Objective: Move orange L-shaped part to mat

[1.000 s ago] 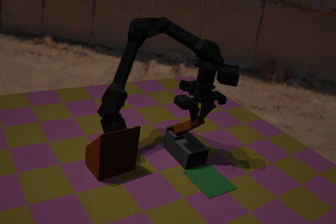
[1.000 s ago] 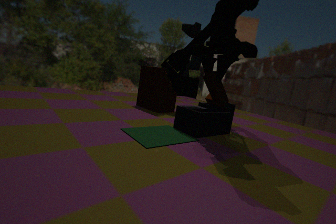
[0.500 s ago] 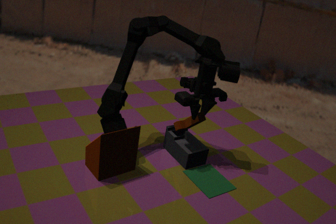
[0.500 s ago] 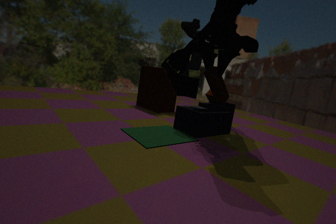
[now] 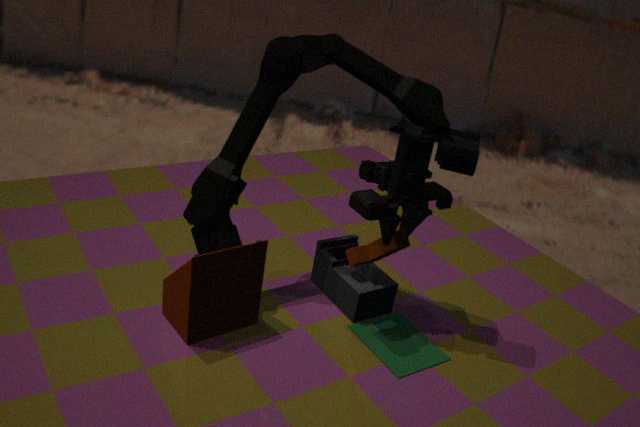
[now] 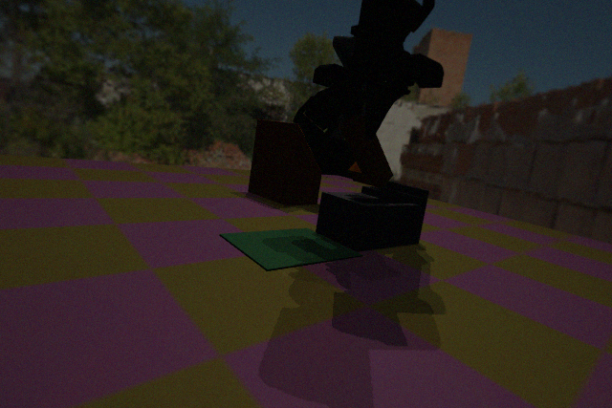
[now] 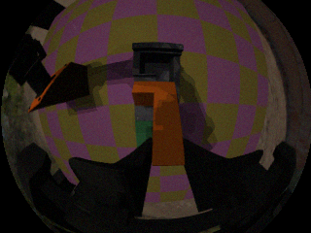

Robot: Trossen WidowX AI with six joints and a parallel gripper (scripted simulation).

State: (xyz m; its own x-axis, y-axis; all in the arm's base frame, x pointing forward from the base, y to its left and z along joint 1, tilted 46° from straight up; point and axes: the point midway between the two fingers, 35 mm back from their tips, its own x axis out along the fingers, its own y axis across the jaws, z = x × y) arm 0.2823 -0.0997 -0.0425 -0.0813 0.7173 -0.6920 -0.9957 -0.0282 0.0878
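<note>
Right now the green mat is 17 cm below my gripper tip, 9 cm to the right of it and 1 cm behind it. Round my gripper tip: orange L-shaped part (3 cm to the left, 3 cm below, 1 cm behind).
</note>
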